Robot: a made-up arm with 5 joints. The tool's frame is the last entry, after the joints.
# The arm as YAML. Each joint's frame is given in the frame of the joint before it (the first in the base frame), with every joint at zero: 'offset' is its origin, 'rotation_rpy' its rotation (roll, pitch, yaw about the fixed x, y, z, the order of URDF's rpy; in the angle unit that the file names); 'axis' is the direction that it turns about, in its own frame. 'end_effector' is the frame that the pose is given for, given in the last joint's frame.
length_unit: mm
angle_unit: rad
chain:
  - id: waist
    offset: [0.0, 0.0, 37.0]
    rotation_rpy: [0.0, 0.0, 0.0]
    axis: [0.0, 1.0, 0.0]
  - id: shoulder
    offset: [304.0, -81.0, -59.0]
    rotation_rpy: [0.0, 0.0, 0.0]
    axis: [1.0, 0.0, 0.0]
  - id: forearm
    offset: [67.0, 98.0, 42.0]
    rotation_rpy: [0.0, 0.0, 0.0]
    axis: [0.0, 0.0, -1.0]
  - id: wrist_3
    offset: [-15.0, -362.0, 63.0]
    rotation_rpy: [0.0, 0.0, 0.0]
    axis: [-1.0, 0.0, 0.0]
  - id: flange
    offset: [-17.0, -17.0, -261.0]
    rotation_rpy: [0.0, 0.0, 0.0]
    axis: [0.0, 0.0, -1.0]
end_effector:
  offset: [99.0, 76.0, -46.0]
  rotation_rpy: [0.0, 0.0, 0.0]
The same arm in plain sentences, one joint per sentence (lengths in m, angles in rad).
The arm has five revolute joints in a row. What follows holds with every joint at zero, and every direction is one of the base frame's.
The first joint lies 0.037 m along +z from the base frame's origin and turns about +y.
The second joint lies 0.304 m along +x and 0.081 m along -y and 0.059 m along -z from the first joint and turns about +x.
The third joint lies 0.067 m along +x and 0.098 m along +y and 0.042 m along +z from the second joint and turns about -z.
The fourth joint lies 0.015 m along -x and 0.362 m along -y and 0.063 m along +z from the third joint and turns about -x.
The fifth joint lies 0.017 m along -x and 0.017 m along -y and 0.261 m along -z from the fourth joint and turns about -z.
The tool frame, which is the frame that the pose is given for, lies 0.099 m along +x and 0.076 m along +y and 0.046 m along -z from the fifth joint; its axes are parallel to the base frame's.

